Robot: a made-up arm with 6 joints.
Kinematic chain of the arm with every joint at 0, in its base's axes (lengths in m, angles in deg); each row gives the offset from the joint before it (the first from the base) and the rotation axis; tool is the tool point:
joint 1: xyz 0 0 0.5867 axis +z
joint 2: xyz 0.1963 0 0 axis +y
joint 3: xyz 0 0 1.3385 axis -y
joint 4: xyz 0 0 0.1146 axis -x
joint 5: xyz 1.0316 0 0 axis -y
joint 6: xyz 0.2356 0 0 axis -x
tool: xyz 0 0 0
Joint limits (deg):
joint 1: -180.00..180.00
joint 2: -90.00..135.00
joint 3: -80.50..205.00
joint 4: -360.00..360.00
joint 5: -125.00..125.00
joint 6: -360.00..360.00
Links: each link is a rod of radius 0.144 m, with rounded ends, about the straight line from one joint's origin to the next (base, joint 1, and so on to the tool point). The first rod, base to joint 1, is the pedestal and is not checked.
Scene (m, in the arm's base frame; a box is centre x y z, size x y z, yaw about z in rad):
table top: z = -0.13
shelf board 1: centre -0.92 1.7 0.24 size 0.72 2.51 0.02 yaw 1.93
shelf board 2: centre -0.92 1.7 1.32 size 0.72 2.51 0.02 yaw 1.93
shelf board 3: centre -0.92 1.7 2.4 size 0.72 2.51 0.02 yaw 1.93
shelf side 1: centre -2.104 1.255 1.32 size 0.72 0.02 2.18 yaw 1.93
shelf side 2: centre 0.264 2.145 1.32 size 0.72 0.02 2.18 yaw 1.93
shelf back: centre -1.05 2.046 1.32 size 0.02 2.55 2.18 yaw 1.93
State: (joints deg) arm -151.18 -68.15 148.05 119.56 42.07 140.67
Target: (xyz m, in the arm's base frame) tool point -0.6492 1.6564 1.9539
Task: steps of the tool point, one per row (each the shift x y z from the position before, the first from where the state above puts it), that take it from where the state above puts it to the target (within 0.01 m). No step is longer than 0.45 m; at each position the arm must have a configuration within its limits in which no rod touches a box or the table.
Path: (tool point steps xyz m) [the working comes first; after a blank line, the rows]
Joints at the target: -64.96 -35.71 129.39 125.14 35.82 140.67
Straight joint move there: touches shelf board 2, shelf side 2.

1: -0.1411 0.1072 0.3505
2: -0.1944 0.0526 0.3194
3: -0.2298 -0.0086 0.2774
4: -0.2457 -0.0699 0.2263
5: -0.1891 0.3089 0.0912
6: -0.2848 0.2520 0.0907
7: -0.3597 0.1669 0.0885
8: -0.4051 0.0605 0.0858
9: -0.4163 -0.0560 0.0814

